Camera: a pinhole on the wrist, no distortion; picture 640 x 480 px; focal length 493.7 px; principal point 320.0 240.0 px. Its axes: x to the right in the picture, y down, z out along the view. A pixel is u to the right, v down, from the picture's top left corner.
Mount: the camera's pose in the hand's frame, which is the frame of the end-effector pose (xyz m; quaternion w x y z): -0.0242 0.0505 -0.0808 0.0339 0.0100 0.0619 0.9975
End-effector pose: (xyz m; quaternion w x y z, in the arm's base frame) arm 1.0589 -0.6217 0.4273 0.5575 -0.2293 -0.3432 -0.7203
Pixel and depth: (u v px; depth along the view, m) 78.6 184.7 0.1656
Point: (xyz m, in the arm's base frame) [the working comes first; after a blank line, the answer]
In the camera's frame: -0.0810 -0.0185 0.1656

1.1182 -0.6136 0.5440
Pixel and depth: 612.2 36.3 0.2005
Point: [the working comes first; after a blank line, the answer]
In the camera's frame: 0.1187 -0.0827 0.2005

1.2480 -0.4776 0.4448
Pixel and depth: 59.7 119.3 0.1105
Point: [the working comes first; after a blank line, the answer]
In the camera's frame: -0.0583 -0.0270 0.1105

1.1305 -0.6405 0.4916
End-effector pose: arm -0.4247 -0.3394 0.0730 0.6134 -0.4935 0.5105 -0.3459
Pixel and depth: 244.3 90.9 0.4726
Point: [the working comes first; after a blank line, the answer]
In the camera's frame: -0.0725 -0.1427 0.4726

-0.0704 -0.2433 -0.1844
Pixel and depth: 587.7 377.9 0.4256
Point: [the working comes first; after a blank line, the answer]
In the camera's frame: 0.2308 0.1189 0.4256

-0.1369 -0.0145 0.1409
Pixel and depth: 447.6 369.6 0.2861
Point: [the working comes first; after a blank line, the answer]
In the camera's frame: 0.0739 0.0751 0.2861

-0.2424 -0.1919 0.0829
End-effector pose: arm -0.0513 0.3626 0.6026 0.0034 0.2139 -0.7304 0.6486
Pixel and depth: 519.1 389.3 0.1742
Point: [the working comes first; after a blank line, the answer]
In the camera's frame: 0.0703 0.0527 0.1742

0.0531 0.2985 0.5371
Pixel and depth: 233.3 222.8 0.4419
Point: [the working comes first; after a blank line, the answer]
In the camera's frame: -0.0776 -0.0154 0.4419

-0.0500 0.0139 0.4562
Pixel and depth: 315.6 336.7 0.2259
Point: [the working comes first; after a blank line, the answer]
In the camera's frame: -0.0020 0.0442 0.2259

-0.0037 0.2298 0.5410
